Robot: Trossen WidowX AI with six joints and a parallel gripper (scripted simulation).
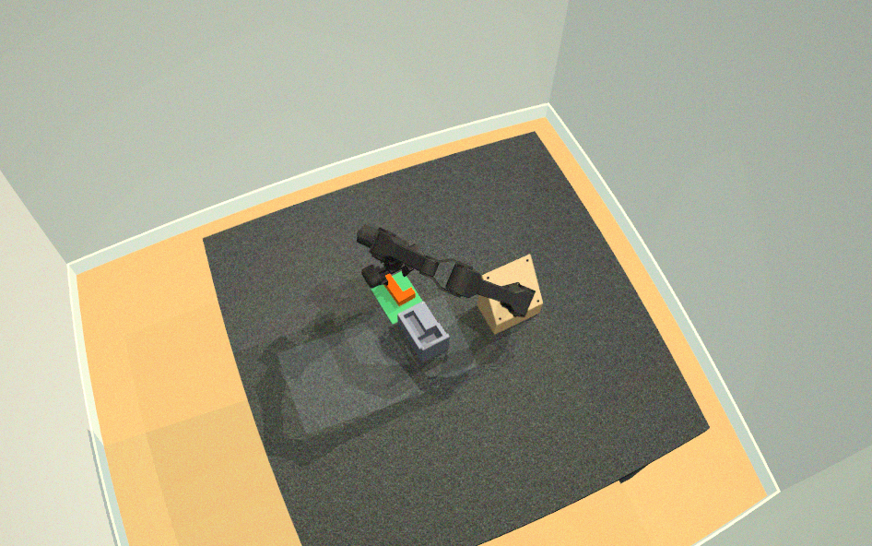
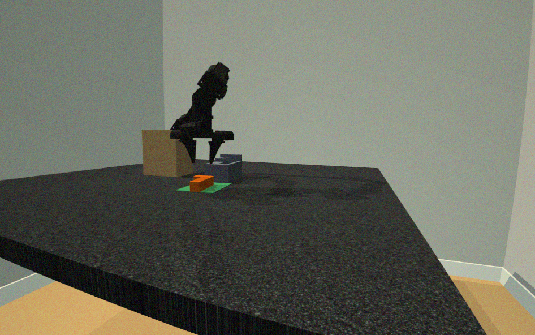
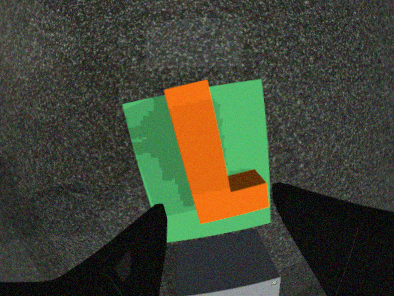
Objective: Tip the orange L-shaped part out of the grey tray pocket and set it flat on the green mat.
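My gripper tip is now 5 cm above the orange L-shaped part, 2 cm past it and 1 cm to the right of it. From my gripper tip the other things lie so: green mat 9 cm below, 2 cm to the left.
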